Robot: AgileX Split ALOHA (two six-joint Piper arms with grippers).
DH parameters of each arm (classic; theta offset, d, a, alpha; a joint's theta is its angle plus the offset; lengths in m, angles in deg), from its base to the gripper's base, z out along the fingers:
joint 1: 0 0.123 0 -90
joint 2: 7.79 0 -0.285 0
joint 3: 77.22 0 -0.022 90
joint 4: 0 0.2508 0 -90
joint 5: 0 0 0.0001 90
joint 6: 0 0.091 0 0
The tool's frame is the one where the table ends.
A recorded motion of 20 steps. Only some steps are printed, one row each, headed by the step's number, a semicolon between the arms.
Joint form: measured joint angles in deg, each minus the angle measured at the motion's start. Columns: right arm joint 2, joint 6, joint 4, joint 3, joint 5, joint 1; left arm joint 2, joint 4, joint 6, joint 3, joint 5, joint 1.
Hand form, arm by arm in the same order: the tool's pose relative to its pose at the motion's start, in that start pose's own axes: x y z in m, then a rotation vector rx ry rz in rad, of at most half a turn. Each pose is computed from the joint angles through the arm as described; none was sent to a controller.
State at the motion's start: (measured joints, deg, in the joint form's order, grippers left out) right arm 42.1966 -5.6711 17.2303 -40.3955 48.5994 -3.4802; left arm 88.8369 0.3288 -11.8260 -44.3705 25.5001 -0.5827
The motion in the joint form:
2: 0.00 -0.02 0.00 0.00 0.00 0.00; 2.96 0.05 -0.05 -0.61 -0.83 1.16
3: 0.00 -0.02 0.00 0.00 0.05 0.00; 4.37 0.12 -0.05 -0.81 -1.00 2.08
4: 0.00 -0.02 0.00 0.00 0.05 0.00; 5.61 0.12 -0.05 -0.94 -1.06 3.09
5: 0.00 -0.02 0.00 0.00 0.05 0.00; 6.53 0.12 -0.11 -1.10 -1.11 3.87
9: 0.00 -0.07 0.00 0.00 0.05 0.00; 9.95 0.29 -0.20 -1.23 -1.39 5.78
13: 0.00 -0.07 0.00 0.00 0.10 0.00; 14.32 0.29 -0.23 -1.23 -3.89 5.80
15: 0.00 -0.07 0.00 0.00 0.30 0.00; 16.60 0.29 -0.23 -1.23 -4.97 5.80
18: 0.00 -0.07 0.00 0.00 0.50 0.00; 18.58 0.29 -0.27 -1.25 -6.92 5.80
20: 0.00 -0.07 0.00 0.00 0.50 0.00; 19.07 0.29 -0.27 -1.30 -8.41 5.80
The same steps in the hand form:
2: 0.0000 0.0000 0.0000 0.0000 0.0000 -0.0003; -0.0020 0.0055 0.0131 -0.0137 0.0243 -0.0184
3: 0.0001 0.0000 0.0000 -0.0001 0.0009 -0.0003; -0.0022 0.0102 0.0195 -0.0240 0.0408 -0.0320
4: 0.0001 0.0000 0.0000 -0.0001 0.0009 -0.0003; -0.0019 0.0155 0.0251 -0.0342 0.0575 -0.0483
5: 0.0001 0.0000 0.0000 -0.0001 0.0009 -0.0003; -0.0020 0.0196 0.0292 -0.0416 0.0686 -0.0620
9: 0.0001 0.0000 0.0000 -0.0001 0.0009 -0.0012; 0.0016 0.0305 0.0450 -0.0635 0.1178 -0.0924
13: 0.0002 0.0000 0.0000 -0.0002 0.0017 -0.0012; 0.0068 0.0319 0.0661 -0.0682 0.1501 -0.0936
15: 0.0005 0.0000 0.0000 -0.0005 0.0052 -0.0012; 0.0105 0.0328 0.0769 -0.0712 0.1709 -0.0939
18: 0.0008 0.0001 0.0000 -0.0009 0.0087 -0.0012; 0.0124 0.0333 0.0864 -0.0709 0.1711 -0.0945
20: 0.0008 0.0001 0.0000 -0.0009 0.0087 -0.0012; 0.0110 0.0333 0.0890 -0.0678 0.1530 -0.0941

